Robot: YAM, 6 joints.
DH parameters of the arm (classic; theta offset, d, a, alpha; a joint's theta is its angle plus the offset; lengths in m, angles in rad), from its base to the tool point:
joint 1: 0 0.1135 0.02 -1.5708
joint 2: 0 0 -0.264 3.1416
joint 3: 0.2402 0 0.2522 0
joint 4: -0.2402 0 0.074 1.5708
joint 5: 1.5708 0 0 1.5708
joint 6: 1.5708 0.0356 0 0
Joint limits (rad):
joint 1: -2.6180..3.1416
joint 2: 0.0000..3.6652
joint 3: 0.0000..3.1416
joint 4: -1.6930..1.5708
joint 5: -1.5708..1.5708
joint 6: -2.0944..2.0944
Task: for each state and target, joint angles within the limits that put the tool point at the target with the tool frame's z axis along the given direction. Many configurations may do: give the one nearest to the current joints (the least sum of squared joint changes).
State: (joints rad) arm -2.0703 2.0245 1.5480 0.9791 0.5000 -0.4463
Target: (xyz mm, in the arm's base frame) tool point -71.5 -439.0 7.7 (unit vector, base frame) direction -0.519 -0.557 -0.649
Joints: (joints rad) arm -1.6966 2.4298 1.2637 0.3560 0.4609 -0.4463
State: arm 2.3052 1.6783 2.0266 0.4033 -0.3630 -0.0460
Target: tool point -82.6 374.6 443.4 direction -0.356 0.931 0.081
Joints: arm 1.7728 1.6054 1.5936 0.0940 -0.1627 -0.0460
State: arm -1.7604 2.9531 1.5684 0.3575 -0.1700 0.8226
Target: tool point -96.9 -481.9 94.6 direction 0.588 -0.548 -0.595
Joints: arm -1.8203 2.3901 1.6726 -0.2780 -0.7826 0.8226
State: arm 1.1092 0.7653 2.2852 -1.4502 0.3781 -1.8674
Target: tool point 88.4 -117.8 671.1 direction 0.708 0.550 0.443
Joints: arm 2.0019 1.1325 2.8285 -0.5563 1.0614 -1.8674
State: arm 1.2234 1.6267 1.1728 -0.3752 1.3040 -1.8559
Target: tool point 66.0 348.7 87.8 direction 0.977 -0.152 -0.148
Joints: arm 1.4829 2.2596 1.3494 -1.0781 1.4081 -1.8559
